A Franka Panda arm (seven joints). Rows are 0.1 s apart.
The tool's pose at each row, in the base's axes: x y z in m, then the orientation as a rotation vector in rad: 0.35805 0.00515 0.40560 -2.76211 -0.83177 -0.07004; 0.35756 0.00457 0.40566 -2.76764 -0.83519 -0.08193; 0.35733 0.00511 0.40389 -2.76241 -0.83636 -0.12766; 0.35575 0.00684 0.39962 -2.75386 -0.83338 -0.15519; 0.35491 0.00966 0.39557 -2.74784 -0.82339 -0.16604; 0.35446 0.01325 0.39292 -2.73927 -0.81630 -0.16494; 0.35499 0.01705 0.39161 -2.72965 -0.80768 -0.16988; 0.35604 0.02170 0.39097 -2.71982 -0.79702 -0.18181; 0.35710 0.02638 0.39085 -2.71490 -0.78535 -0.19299
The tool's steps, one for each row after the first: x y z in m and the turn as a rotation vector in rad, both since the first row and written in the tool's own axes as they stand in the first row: -0.00071 0.00018 -0.00019 -0.00852 0.00562 -0.00233; -0.00083 0.00003 0.00166 -0.01440 0.03622 -0.00807; -0.00172 -0.00125 0.00627 -0.01242 0.05672 -0.01007; -0.00139 -0.00306 0.01093 -0.00723 0.06705 -0.00552; -0.00016 -0.00558 0.01443 0.00255 0.06998 -0.00225; 0.00217 -0.00805 0.01665 0.01214 0.07735 0.00133; 0.00547 -0.01106 0.01843 0.02058 0.08965 0.00562; 0.00885 -0.01421 0.01972 0.02485 0.10024 0.01155
